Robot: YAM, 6 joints.
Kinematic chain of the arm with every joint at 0, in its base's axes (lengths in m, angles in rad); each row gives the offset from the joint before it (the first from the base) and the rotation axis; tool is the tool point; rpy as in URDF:
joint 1: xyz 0 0 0.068 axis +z
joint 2: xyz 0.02 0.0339 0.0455 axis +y
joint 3: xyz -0.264 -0.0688 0 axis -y
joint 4: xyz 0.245 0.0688 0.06 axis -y
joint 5: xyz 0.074 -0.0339 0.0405 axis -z
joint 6: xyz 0.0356 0 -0.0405 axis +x
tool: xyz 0 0 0 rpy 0 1.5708 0
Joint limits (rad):
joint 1: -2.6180..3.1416
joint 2: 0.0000..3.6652
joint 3: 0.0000..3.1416
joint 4: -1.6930..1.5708
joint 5: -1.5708..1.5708
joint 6: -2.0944..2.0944
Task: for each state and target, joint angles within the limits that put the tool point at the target. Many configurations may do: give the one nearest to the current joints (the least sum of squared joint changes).
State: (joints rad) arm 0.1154 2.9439 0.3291 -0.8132 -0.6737 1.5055
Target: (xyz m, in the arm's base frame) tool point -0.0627 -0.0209 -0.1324
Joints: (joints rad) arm 0.5498 3.6255 0.8125 -0.4492 -0.4332 1.5055
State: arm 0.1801 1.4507 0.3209 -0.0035 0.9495 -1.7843
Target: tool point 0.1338 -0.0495 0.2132
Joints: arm -0.1228 0.6496 0.3367 -0.1802 1.1666 -1.7843
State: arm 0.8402 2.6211 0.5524 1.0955 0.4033 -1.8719
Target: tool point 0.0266 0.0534 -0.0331
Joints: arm 1.2389 2.5334 0.0000 0.8638 0.2194 -1.8719
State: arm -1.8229 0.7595 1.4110 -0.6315 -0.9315 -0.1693
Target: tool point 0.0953 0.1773 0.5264
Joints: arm -1.9186 0.3394 1.7827 -0.5360 -0.9602 -0.1693
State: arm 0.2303 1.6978 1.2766 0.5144 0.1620 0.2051
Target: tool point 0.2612 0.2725 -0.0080
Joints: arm 0.8162 2.3234 0.9758 0.4043 0.1018 0.2051
